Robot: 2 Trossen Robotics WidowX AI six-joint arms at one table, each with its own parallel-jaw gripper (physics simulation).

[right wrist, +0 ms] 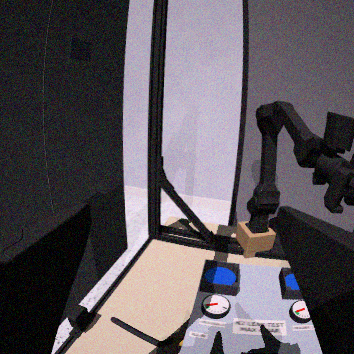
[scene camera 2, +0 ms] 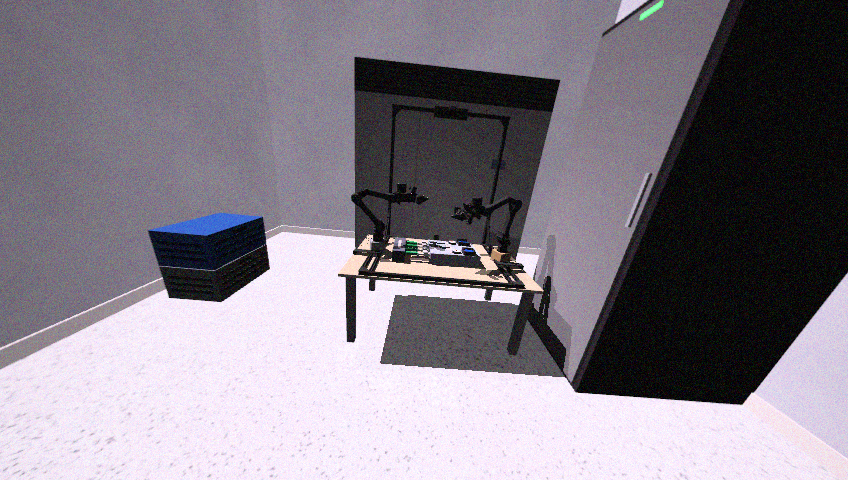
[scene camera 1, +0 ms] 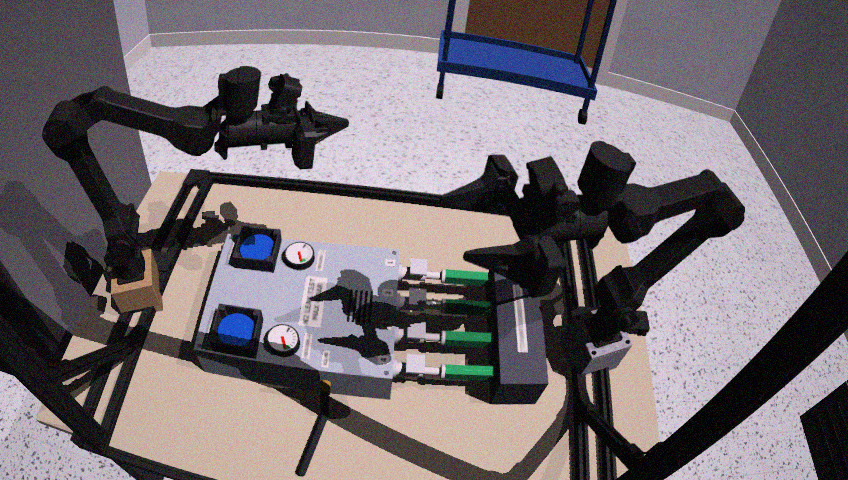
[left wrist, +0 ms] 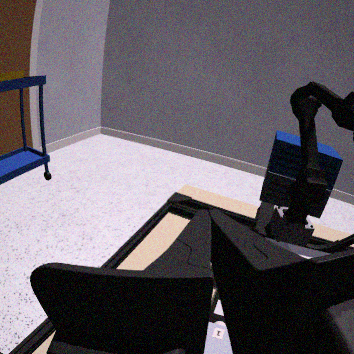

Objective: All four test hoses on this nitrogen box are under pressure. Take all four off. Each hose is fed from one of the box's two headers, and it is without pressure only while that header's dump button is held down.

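Frame: origin at the left arm's base, x right, y up, z back, level; metres.
Seen in the pictures: left gripper, fingertip midpoint: (scene camera 2: 451, 216) (scene camera 1: 348, 123) (left wrist: 206, 218); right gripper, fingertip midpoint: (right wrist: 186, 216) (scene camera 2: 426, 197) (scene camera 1: 451, 226); left arm's base at its link origin: (right wrist: 256, 227) (scene camera 2: 501, 251) (scene camera 1: 130, 270); right arm's base at its link origin: (scene camera 2: 377, 240) (scene camera 1: 603, 330) (left wrist: 294, 216).
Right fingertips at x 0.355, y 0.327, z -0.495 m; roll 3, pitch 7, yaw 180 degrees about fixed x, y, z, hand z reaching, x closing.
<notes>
Pixels of each thing's top centre, then the offset from my right fingertips to it. "spot": a spot on its surface instead.
- dark block at a spot on its surface: (scene camera 1: 520, 371) spot: dx +0.053, dy -0.331, dz -0.157 m
- black pipe at a spot on its surface: (scene camera 1: 311, 443) spot: dx +0.049, dy -0.397, dz +0.208 m
The grey nitrogen box (scene camera 1: 267, 291) (scene camera 2: 455, 258) lies on the table. Its two blue dump buttons (scene camera 1: 256, 246) (scene camera 1: 235, 328) (right wrist: 221, 276) are untouched, each beside a round gauge (scene camera 1: 298, 254) (scene camera 1: 281, 339) (right wrist: 216, 305). Four hoses with green sleeves (scene camera 1: 466, 276) (scene camera 1: 467, 306) (scene camera 1: 467, 337) (scene camera 1: 467, 371) run from the box's right edge in scene camera 1; shadow blurs their joints. My left gripper (scene camera 1: 343, 122) (scene camera 2: 455, 215) (left wrist: 206, 218) is shut and empty, high beyond the box's far edge. My right gripper (scene camera 1: 457, 228) (scene camera 2: 426, 199) (right wrist: 186, 216) is open and empty, above the hoses' far side.
A dark block (scene camera 1: 520, 371) stands at the hoses' outer ends. A black pipe (scene camera 1: 311, 443) with a brass fitting leaves the box's near side. Black rails (scene camera 1: 333, 189) edge the table. A blue cart (scene camera 1: 505, 59) (left wrist: 22, 162) stands beyond it. A tall cabinet (scene camera 2: 630, 148) stands at the right in scene camera 2.
</notes>
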